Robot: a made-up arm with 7 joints. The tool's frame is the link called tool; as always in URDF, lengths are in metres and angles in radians. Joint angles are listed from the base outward.
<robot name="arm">
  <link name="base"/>
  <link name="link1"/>
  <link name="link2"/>
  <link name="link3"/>
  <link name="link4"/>
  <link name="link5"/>
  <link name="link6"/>
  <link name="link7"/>
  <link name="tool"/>
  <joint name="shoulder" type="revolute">
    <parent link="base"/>
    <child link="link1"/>
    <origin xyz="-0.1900 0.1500 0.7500" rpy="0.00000 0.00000 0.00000"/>
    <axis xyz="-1 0 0"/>
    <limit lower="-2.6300" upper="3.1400"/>
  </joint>
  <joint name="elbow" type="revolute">
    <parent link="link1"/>
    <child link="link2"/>
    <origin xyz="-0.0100 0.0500 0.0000" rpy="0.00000 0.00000 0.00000"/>
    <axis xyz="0 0 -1"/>
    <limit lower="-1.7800" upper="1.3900"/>
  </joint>
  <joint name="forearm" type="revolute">
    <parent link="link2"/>
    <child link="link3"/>
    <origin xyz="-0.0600 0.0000 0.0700" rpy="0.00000 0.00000 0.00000"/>
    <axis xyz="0 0 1"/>
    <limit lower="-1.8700" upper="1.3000"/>
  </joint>
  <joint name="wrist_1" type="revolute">
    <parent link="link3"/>
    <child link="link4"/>
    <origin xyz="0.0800 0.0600 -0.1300" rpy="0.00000 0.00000 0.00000"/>
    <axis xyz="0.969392 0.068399 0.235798"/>
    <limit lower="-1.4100" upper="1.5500"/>
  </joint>
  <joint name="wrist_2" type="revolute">
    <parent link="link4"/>
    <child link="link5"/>
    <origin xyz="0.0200 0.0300 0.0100" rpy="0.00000 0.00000 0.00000"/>
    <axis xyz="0 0 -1"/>
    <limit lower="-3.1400" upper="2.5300"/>
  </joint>
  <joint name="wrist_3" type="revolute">
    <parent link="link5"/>
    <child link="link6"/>
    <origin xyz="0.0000 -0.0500 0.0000" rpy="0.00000 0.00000 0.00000"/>
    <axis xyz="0 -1 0"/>
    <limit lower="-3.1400" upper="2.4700"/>
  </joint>
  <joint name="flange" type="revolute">
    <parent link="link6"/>
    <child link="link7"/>
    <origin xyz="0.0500 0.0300 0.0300" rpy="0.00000 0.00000 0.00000"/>
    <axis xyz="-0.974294 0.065 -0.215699"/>
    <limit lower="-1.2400" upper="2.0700"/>
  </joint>
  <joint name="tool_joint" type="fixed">
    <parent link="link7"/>
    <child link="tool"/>
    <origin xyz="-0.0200 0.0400 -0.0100" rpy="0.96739 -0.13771 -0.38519"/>
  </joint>
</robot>
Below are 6 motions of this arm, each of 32 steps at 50 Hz.
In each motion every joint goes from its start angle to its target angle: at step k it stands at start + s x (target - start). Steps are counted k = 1, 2, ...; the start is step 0. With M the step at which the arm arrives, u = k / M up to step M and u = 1 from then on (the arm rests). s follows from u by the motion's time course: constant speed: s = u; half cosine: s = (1 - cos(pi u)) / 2; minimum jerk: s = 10 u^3 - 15 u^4 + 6 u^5.
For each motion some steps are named. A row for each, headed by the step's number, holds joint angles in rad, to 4 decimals.
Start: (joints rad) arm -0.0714 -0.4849 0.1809 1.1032 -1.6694 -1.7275 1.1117
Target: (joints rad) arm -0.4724 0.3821 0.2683 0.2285 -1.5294 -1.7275 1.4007
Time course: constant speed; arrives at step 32
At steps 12, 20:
12: -0.2218 -0.1598 0.2137 0.7752 -1.6169 -1.7275 1.2201
20: -0.3220 0.0570 0.2355 0.5565 -1.5819 -1.7275 1.2923

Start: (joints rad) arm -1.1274 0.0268 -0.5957 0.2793 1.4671 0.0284 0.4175
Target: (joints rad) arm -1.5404 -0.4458 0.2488 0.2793 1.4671 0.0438 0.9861
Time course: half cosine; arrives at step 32
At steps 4, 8, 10, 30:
4: -1.1431 0.0088 -0.5636 0.2793 1.4671 0.0290 0.4391
8: -1.1879 -0.0424 -0.4720 0.2793 1.4671 0.0307 0.5008
10: -1.2192 -0.0782 -0.4080 0.2793 1.4671 0.0318 0.5439
30: -1.5364 -0.4413 0.2407 0.2793 1.4671 0.0437 0.9806

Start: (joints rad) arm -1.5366 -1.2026 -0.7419 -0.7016 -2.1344 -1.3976 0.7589
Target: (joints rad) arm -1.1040 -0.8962 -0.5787 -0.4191 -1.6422 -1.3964 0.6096
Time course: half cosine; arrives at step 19
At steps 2, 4, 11, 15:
2: -1.5249 -1.1943 -0.7375 -0.6939 -2.1211 -1.3976 0.7549
4: -1.4910 -1.1703 -0.7247 -0.6718 -2.0825 -1.3975 0.7432
11: -1.2672 -1.0118 -0.6403 -0.5257 -1.8279 -1.3969 0.6659
15: -1.1496 -0.9285 -0.5959 -0.4489 -1.6941 -1.3965 0.6253

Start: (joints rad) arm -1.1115 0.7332 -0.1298 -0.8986 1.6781 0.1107 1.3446
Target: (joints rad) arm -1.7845 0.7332 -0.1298 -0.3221 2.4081 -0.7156 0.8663
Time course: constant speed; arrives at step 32
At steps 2, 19, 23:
2: -1.1536 0.7332 -0.1298 -0.8626 1.7237 0.0591 1.3147
19: -1.5111 0.7332 -0.1298 -0.5563 2.1115 -0.3799 1.0606
23: -1.5952 0.7332 -0.1298 -0.4842 2.2028 -0.4832 1.0008

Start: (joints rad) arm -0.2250 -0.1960 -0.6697 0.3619 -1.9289 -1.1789 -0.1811
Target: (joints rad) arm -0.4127 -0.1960 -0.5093 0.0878 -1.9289 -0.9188 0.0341
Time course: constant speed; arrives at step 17
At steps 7, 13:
7: -0.3023 -0.1960 -0.6037 0.2490 -1.9289 -1.0718 -0.0925
13: -0.3685 -0.1960 -0.5470 0.1523 -1.9289 -0.9800 -0.0165

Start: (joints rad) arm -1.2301 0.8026 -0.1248 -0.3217 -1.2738 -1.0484 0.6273
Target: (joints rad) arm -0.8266 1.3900 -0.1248 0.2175 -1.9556 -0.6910 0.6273
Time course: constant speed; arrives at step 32
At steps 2, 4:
2: -1.2049 0.8393 -0.1248 -0.2880 -1.3164 -1.0261 0.6273
4: -1.1797 0.8760 -0.1248 -0.2543 -1.3590 -1.0037 0.6273

